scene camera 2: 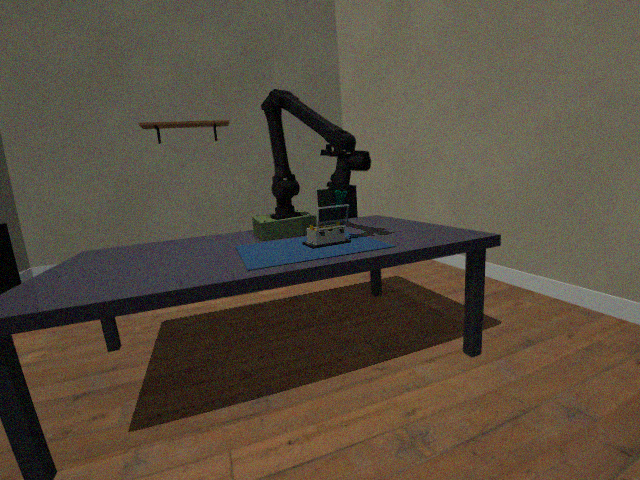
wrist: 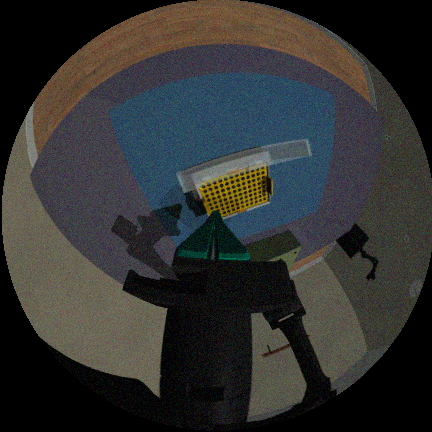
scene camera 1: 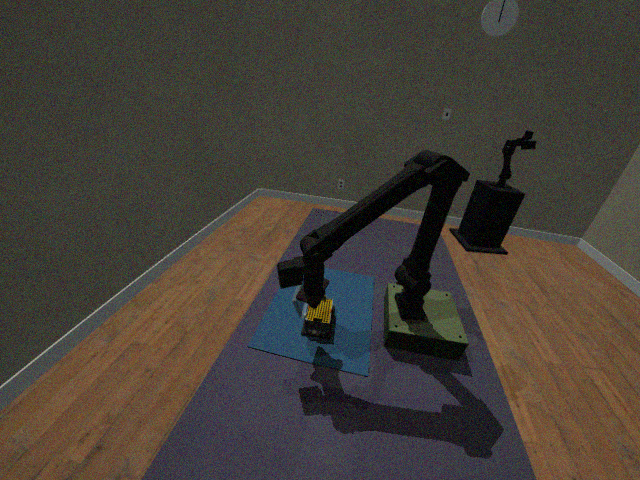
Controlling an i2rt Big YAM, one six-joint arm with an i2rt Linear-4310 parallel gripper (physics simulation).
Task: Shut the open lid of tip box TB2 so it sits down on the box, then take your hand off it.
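Seen in the pictures: gripper, fingertip midpoint: [scene camera 2: 337, 211] [wrist: 215, 214] [scene camera 1: 312, 305]; arm's base at its link origin: [scene camera 2: 285, 217] [scene camera 1: 408, 307].
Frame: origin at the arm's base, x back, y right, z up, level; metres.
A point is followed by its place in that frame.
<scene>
Tip box TB2 [scene camera 1: 318, 330] @(x -0.323, y -0.081, z -0.064 m) [scene camera 2: 326, 236] @(x -0.365, y 0.002, z -0.048 m) stands on the blue mat, with its yellow perforated rack [scene camera 1: 320, 311] @(x -0.321, y -0.029, z -0.025 m) [wrist: 237, 190] @(x -0.328, y -0.018, z -0.025 m) showing. Its clear, pale-edged lid [scene camera 1: 305, 310] @(x -0.375, y -0.039, z -0.016 m) [scene camera 2: 332, 215] @(x -0.403, y -0.007, z 0.031 m) [wrist: 292, 149] @(x -0.402, y 0.025, z 0.061 m) stands open and roughly upright, along the side of the box away from the arm's base. My gripper [scene camera 1: 314, 305] @(x -0.351, y -0.062, z 0.038 m) [scene camera 2: 340, 202] @(x -0.351, y -0.062, z 0.038 m) [wrist: 215, 214] @(x -0.351, y -0.062, z 0.038 m) is shut and empty, its teal fingers pointing down. In scene camera 2 they show behind the lid's top edge. In the wrist view the tips overlap the near edge of the rack. Contact with the lid cannot be made out.
The blue mat [scene camera 1: 351, 289] @(x -0.192, y 0.166, z -0.082 m) [scene camera 2: 268, 255] @(x -0.344, y 0.222, z -0.082 m) [wrist: 150, 125] @(x -0.480, y -0.104, z -0.082 m) lies on the purple table [scene camera 1: 258, 413] @(x -0.467, y -0.358, z -0.085 m) [scene camera 2: 155, 263] @(x -0.135, y 0.568, z -0.085 m). The arm's green base block [scene camera 1: 439, 320] @(x 0.094, y -0.058, z 0.004 m) [scene camera 2: 279, 227] @(x -0.064, y 0.061, z -0.035 m) [wrist: 275, 247] @(x -0.065, y 0.054, z -0.035 m) stands beside the mat. A dark pedestal [scene camera 1: 491, 214] with a small arm stands beyond the table.
</scene>
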